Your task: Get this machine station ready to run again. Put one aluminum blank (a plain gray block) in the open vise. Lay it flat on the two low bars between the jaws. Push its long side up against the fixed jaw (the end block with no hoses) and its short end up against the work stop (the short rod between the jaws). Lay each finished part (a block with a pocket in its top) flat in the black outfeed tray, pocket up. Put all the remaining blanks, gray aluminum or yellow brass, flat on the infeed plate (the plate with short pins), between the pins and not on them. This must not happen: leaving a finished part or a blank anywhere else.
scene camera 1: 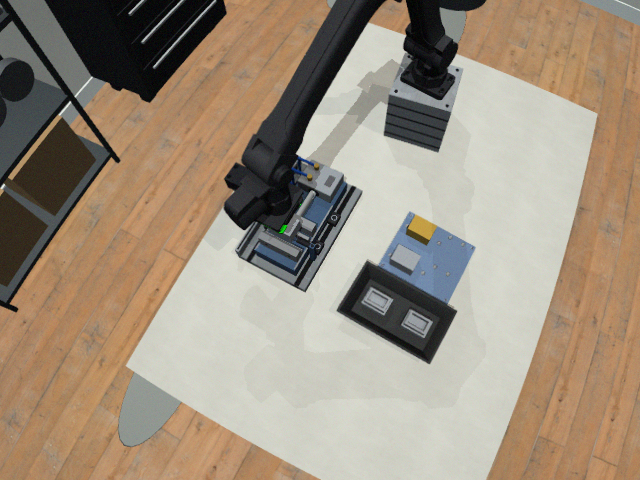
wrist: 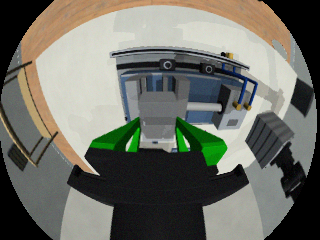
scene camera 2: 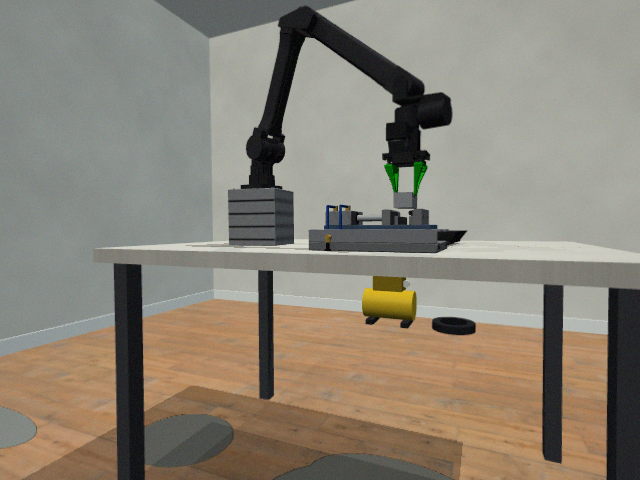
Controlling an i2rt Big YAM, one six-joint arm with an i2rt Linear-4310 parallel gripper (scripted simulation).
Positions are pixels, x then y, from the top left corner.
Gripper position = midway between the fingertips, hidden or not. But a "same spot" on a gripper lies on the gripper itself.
my gripper: scene camera 1 283, 223; wrist; scene camera 2
same spot on my gripper: [scene camera 2: 405, 160] = [wrist: 145, 160]
